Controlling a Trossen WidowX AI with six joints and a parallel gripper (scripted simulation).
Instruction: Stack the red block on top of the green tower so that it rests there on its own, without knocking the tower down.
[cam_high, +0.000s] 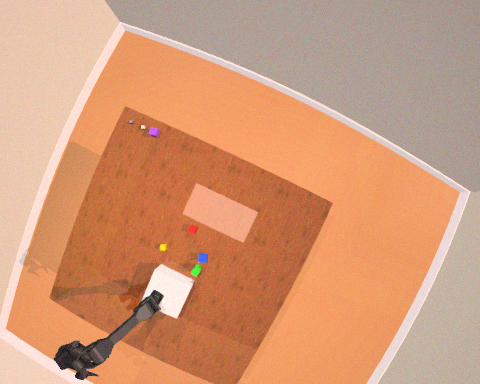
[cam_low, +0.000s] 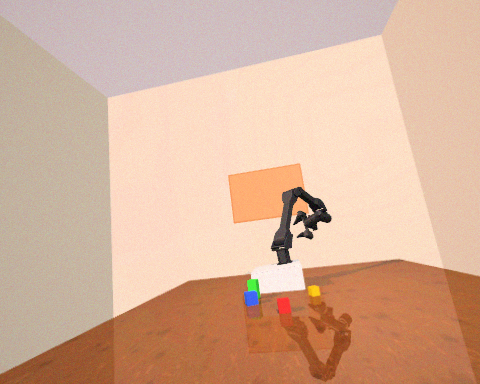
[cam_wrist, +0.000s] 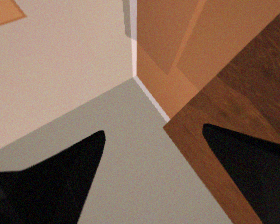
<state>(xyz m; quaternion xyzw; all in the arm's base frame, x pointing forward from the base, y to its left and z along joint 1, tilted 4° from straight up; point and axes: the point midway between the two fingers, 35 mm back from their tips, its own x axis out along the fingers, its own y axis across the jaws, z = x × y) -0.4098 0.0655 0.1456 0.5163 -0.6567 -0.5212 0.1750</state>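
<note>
My gripper tip is 820 mm short of the red block, 10 mm to the right of it and 210 mm above it. From my gripper tip the other things lie so: blue block 720 mm ahead, 120 mm to the right, 210 mm below; then yellow block 640 mm ahead, 90 mm to the left, 220 mm below; then purple block 1140 mm ahead, 480 mm to the left, 210 mm below.
</note>
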